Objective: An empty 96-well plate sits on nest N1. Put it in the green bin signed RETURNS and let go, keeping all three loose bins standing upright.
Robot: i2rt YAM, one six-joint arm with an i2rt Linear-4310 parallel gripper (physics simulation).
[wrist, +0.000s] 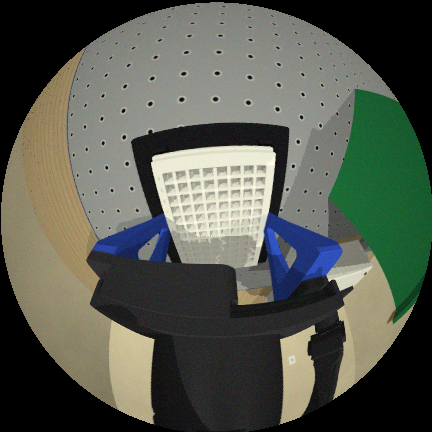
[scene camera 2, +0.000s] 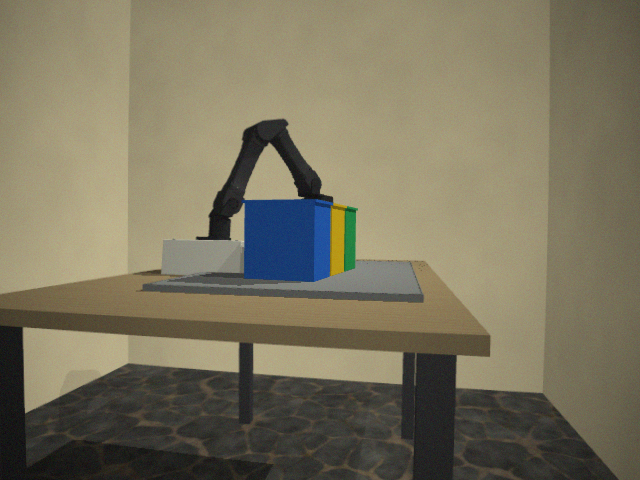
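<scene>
Gripper: hidden in scene camera 2 by a blue bin; visible in the wrist view (pixel 216 217). Blue bin: scene camera 2 (pixel 289 240). Yellow bin: scene camera 2 (pixel 337 221). Green bin: scene camera 2 (pixel 350 213), wrist view (pixel 374 188).
</scene>
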